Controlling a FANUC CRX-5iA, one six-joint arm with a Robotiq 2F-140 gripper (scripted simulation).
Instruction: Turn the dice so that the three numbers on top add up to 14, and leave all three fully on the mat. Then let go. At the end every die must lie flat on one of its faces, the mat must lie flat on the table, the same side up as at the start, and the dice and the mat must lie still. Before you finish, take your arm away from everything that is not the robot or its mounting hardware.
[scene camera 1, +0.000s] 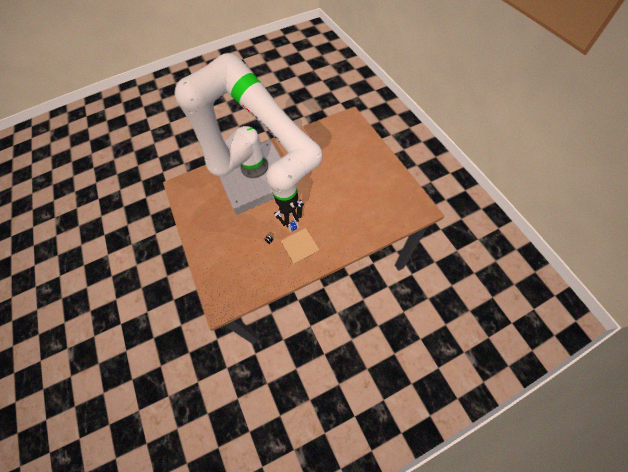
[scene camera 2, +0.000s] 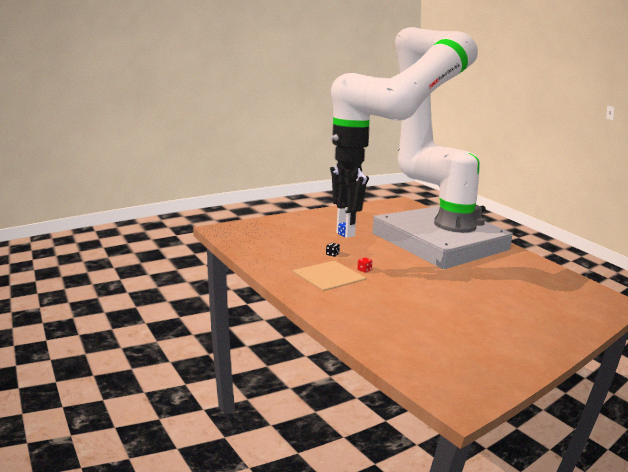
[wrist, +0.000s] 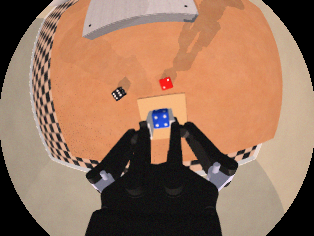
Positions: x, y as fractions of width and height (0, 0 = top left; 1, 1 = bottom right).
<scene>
tan mat: scene camera 1 0.48, 0.52; scene camera 2 0.52, 0.59; wrist 0.57, 0.43
</scene>
